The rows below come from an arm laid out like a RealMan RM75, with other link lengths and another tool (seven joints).
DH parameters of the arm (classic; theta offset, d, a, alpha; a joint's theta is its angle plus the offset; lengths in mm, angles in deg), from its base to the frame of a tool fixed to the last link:
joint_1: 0 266.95 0 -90
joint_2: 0 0 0 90
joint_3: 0 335.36 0 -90
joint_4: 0 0 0 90
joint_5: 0 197.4 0 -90
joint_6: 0 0 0 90
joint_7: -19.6 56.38 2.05 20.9
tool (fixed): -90 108.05 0 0
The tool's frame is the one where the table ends.
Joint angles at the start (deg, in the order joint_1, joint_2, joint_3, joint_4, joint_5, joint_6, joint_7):
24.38 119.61 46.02 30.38 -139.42 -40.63 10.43
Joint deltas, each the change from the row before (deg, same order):
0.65 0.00 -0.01 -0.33 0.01 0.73 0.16
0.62 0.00 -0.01 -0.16 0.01 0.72 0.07
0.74 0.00 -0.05 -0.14 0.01 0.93 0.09
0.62 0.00 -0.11 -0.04 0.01 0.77 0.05
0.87 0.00 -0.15 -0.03 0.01 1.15 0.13
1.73 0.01 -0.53 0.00 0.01 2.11 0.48
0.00 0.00 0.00 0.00 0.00 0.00 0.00
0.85 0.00 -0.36 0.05 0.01 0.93 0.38
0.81 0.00 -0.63 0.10 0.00 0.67 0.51
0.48 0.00 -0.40 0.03 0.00 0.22 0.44
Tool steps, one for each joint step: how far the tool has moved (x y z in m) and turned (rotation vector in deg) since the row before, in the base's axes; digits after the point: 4 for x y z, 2 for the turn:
-0.0010 0.0032 -0.0011 -0.50 -0.42 -0.10
-0.0018 0.0032 -0.0012 -0.47 -0.37 0.02
-0.0024 0.0037 -0.0016 -0.62 -0.45 0.02
-0.0026 0.0030 -0.0016 -0.56 -0.37 0.11
-0.0036 0.0041 -0.0024 -0.82 -0.49 0.10
-0.0081 0.0075 -0.0053 -1.72 -0.79 0.37
0.0000 0.0000 0.0000 0.00 0.00 0.00
-0.0045 0.0034 -0.0027 -0.86 -0.25 0.25
-0.0052 0.0027 -0.0032 -0.93 -0.11 0.48
-0.0032 0.0015 -0.0017 -0.49 0.09 0.32

